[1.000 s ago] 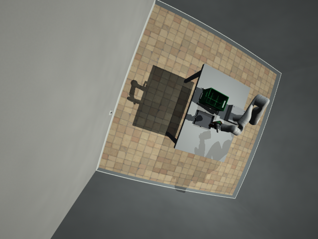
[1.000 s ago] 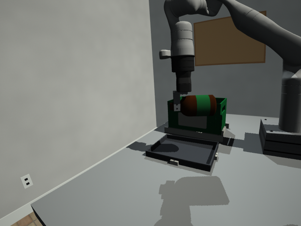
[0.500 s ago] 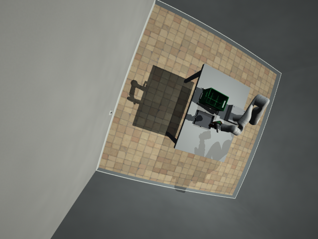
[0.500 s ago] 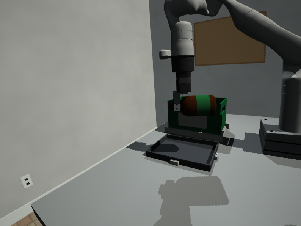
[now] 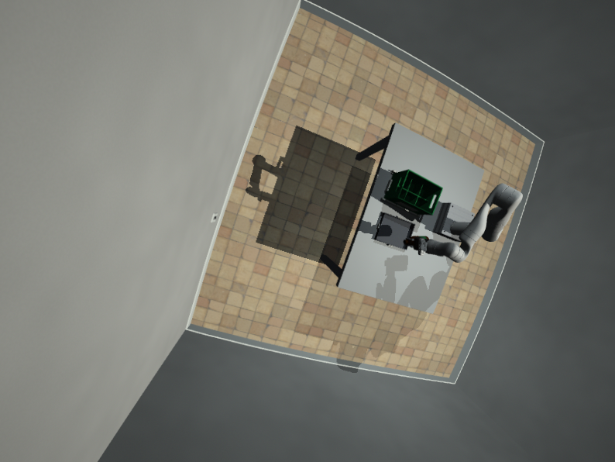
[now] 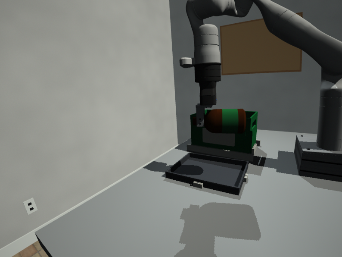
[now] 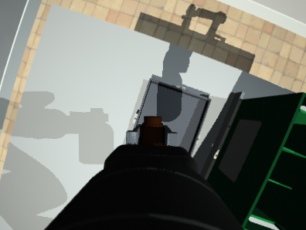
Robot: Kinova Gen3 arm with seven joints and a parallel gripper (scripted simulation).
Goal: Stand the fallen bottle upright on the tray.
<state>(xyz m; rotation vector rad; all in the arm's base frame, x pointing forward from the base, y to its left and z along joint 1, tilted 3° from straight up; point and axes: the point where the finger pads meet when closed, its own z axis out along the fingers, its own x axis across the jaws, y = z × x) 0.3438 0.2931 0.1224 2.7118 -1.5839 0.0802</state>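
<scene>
Now: hand 4 cm past the brown bottle, 3 cm to the left of it and 1 cm above it. Also, from my hand: green crate (30 cm to the right, 12 cm below, 7 cm ahead); black tray (19 cm below, 5 cm to the right).
</scene>
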